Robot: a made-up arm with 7 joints. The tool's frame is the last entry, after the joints.
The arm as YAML. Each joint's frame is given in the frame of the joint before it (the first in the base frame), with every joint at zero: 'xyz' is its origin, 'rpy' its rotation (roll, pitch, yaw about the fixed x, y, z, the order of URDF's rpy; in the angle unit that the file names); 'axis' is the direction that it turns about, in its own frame. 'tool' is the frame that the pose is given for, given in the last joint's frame.
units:
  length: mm
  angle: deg
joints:
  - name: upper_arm
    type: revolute
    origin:
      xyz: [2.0, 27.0, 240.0]
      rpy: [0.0, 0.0, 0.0]
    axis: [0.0, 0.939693, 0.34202]
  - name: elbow
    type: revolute
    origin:
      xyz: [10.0, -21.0, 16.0]
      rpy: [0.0, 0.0, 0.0]
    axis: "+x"
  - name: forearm
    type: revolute
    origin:
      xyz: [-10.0, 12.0, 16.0]
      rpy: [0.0, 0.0, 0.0]
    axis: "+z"
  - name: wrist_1
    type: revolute
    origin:
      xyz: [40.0, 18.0, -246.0]
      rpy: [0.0, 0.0, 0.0]
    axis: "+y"
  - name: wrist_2
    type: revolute
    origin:
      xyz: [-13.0, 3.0, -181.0]
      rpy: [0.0, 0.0, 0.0]
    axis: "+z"
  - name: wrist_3
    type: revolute
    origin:
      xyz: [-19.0, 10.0, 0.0]
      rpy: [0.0, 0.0, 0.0]
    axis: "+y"
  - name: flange
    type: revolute
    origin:
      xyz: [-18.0, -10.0, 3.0]
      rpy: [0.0, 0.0, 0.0]
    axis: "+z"
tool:
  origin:
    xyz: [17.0, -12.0, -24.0]
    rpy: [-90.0, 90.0, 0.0]
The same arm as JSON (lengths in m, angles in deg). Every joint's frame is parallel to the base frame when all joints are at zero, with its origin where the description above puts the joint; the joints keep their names.
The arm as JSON. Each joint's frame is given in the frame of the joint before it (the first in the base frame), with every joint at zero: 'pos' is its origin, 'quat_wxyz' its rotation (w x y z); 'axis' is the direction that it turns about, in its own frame. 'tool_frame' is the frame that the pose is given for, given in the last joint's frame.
{
  "length_unit": "m",
  "angle_unit": "deg",
  "joints": [
    {
      "joint": "upper_arm",
      "pos": [
        0.002,
        0.027,
        0.24
      ],
      "quat_wxyz": [
        1.0,
        0.0,
        0.0,
        0.0
      ],
      "axis": [
        0.0,
        0.9397,
        0.342
      ]
    },
    {
      "joint": "elbow",
      "pos": [
        0.01,
        -0.021,
        0.016
      ],
      "quat_wxyz": [
        1.0,
        0.0,
        0.0,
        0.0
      ],
      "axis": [
        1.0,
        0.0,
        0.0
      ]
    },
    {
      "joint": "forearm",
      "pos": [
        -0.01,
        0.012,
        0.016
      ],
      "quat_wxyz": [
        1.0,
        0.0,
        0.0,
        0.0
      ],
      "axis": [
        0.0,
        0.0,
        1.0
      ]
    },
    {
      "joint": "wrist_1",
      "pos": [
        0.04,
        0.018,
        -0.246
      ],
      "quat_wxyz": [
        1.0,
        0.0,
        0.0,
        0.0
      ],
      "axis": [
        0.0,
        1.0,
        0.0
      ]
    },
    {
      "joint": "wrist_2",
      "pos": [
        -0.013,
        0.003,
        -0.181
      ],
      "quat_wxyz": [
        1.0,
        0.0,
        0.0,
        0.0
      ],
      "axis": [
        0.0,
        0.0,
        1.0
      ]
    },
    {
      "joint": "wrist_3",
      "pos": [
        -0.019,
        0.01,
        0.0
      ],
      "quat_wxyz": [
        1.0,
        0.0,
        0.0,
        0.0
      ],
      "axis": [
        0.0,
        1.0,
        0.0
      ]
    },
    {
      "joint": "flange",
      "pos": [
        -0.018,
        -0.01,
        0.003
      ],
      "quat_wxyz": [
        1.0,
        0.0,
        0.0,
        0.0
      ],
      "axis": [
        0.0,
        0.0,
        1.0
      ]
    }
  ],
  "tool_frame": {
    "pos": [
      0.017,
      -0.012,
      -0.024
    ],
    "quat_wxyz": [
      0.5,
      -0.5,
      0.5,
      0.5
    ]
  }
}

